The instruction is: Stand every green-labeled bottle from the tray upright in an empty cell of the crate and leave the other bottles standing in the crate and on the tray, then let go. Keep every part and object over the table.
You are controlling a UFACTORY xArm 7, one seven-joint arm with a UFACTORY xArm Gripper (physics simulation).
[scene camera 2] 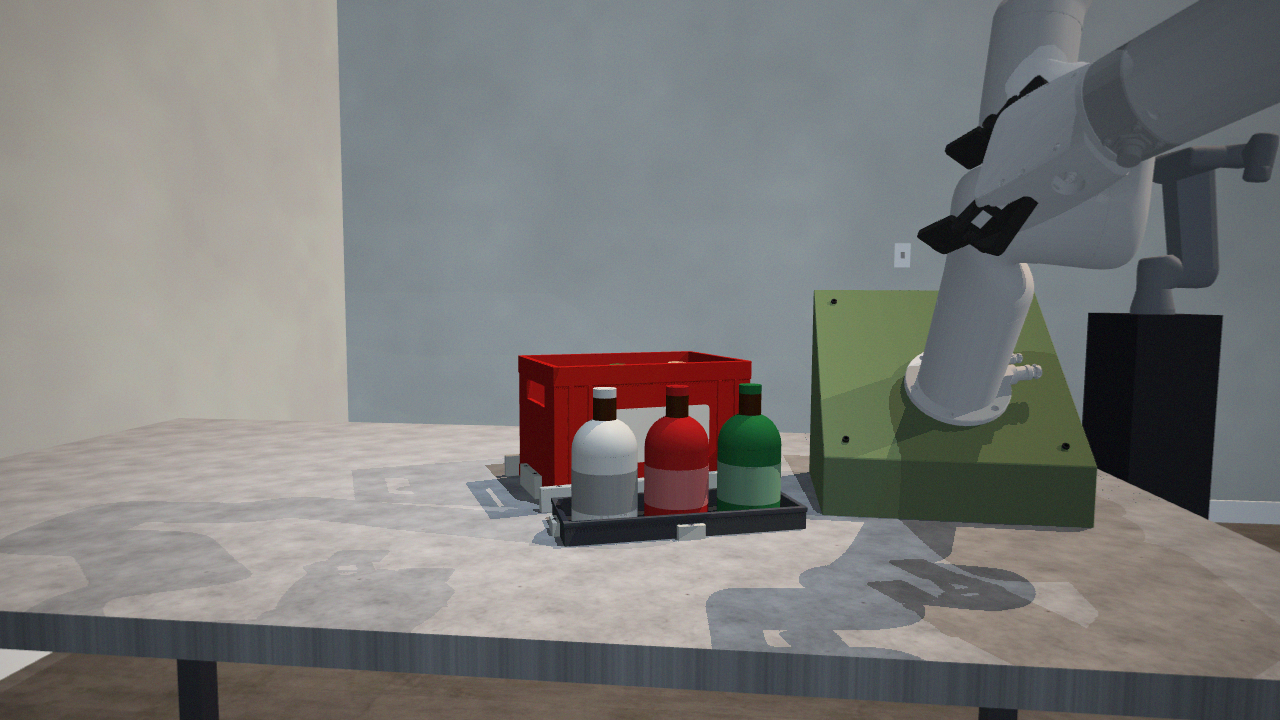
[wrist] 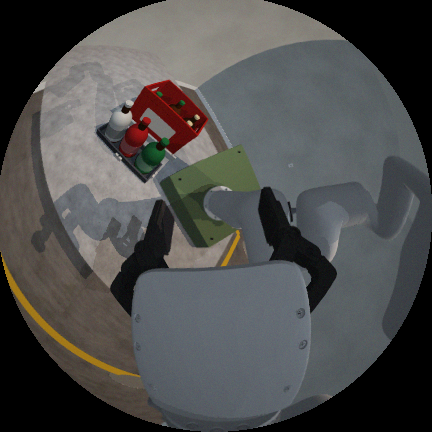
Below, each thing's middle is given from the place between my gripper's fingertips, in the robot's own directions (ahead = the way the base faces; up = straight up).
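Labels:
The white bottle (scene camera 2: 604, 455) is well ahead of my hand, far below it and a good way to the right of it. As for the red bottle (scene camera 2: 676, 464), I find it 220 mm ahead of my hand, 180 mm to the right of it and 260 mm below it. And my hand itself is 140 mm short of the green bottle (scene camera 2: 749, 444), 260 mm above it and 200 mm to the left of it.

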